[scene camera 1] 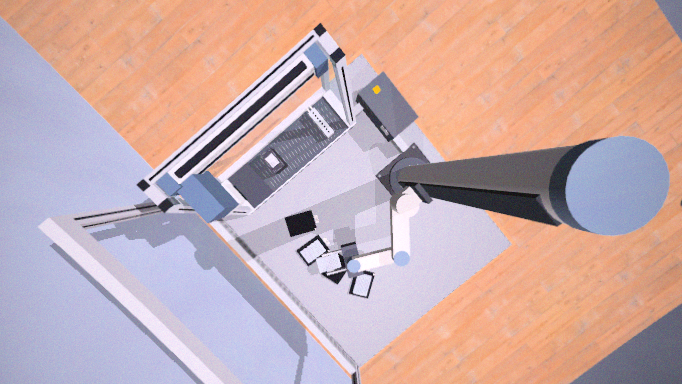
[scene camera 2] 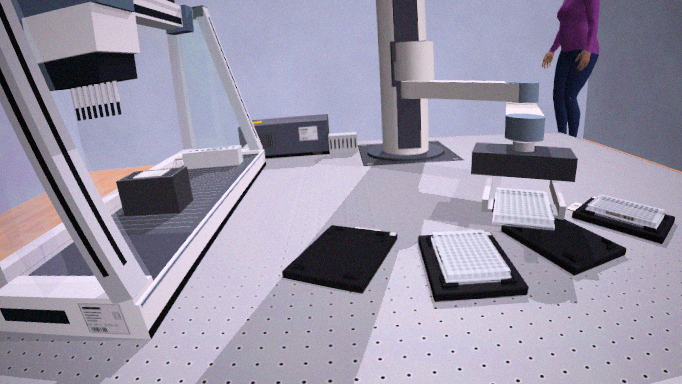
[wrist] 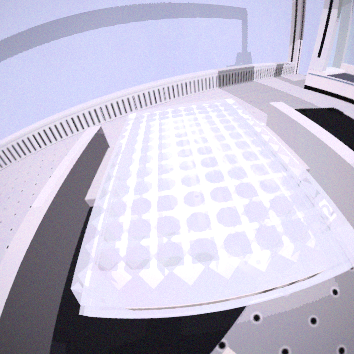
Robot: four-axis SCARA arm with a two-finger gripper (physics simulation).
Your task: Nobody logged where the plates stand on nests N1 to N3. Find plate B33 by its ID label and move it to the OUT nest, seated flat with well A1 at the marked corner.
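My gripper is shut on a clear well plate, held level above the bench. In the scene camera 2 view it hangs over the back left part of a black nest, which has no plate on it. Another bare black nest is at the left. Between them, a plate sits on its nest. A further plate sits on the rightmost nest. No plate ID or nest name is readable.
A framed pipetting machine stands left of the nests, with a black block on its deck. A dark grey box stands near the arm's column. A slotted strip borders the bench.
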